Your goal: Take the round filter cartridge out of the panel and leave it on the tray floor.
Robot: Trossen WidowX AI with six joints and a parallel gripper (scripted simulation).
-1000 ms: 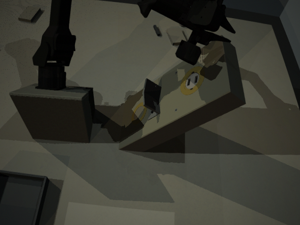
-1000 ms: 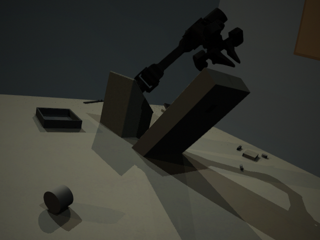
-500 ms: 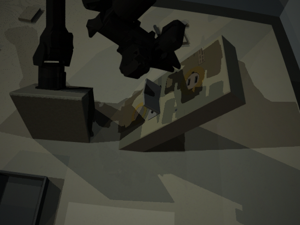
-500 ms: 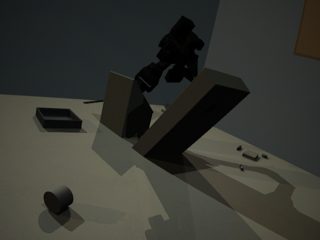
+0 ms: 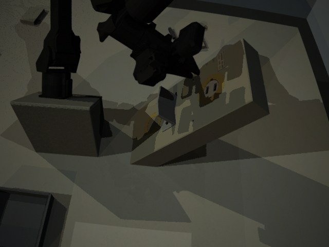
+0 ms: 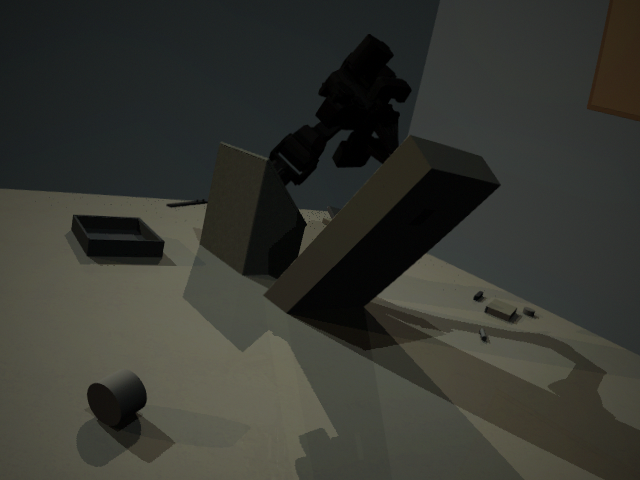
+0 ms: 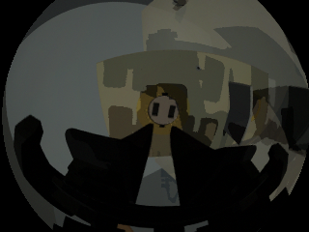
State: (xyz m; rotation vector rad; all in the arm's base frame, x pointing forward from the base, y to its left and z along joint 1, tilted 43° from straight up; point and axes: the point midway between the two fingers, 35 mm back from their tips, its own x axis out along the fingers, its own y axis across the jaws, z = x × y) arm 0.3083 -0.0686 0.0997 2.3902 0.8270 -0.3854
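Now: gripper tip 5 cm short of the round filter cartridge and 4 cm above it. From my gripper tip the other things lie so: dark tray 37 cm behind, 31 cm to the right, 27 cm below; then tan service panel 12 cm below, 1 cm ahead.
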